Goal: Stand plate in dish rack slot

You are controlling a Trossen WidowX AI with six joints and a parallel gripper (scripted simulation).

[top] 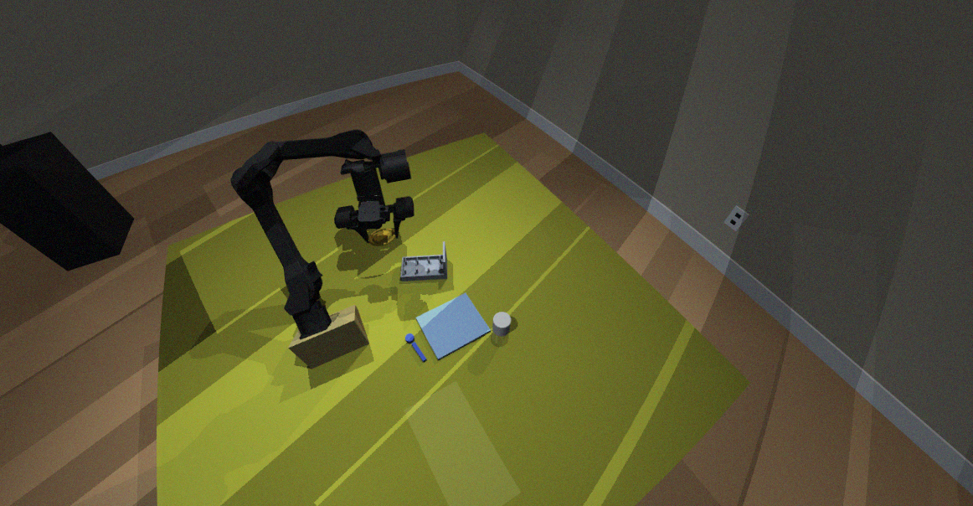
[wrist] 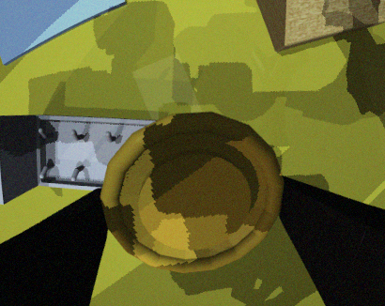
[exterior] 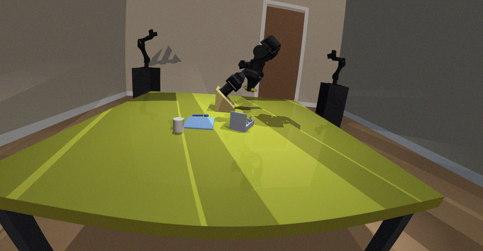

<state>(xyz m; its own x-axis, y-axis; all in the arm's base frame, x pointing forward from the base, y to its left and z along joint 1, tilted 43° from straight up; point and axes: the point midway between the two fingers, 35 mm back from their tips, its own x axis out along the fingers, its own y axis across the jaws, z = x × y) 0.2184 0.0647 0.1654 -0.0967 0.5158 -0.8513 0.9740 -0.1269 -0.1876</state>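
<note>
Now: the grey dish rack 13 cm below my gripper tip, 9 cm ahead of it and 2 cm to the right of it. Round my gripper tip: yellow plate 1 cm above; then blue spoon 23 cm to the right, 15 cm below, 1 cm behind; then light blue mat 22 cm to the right, 15 cm below, 10 cm ahead.
</note>
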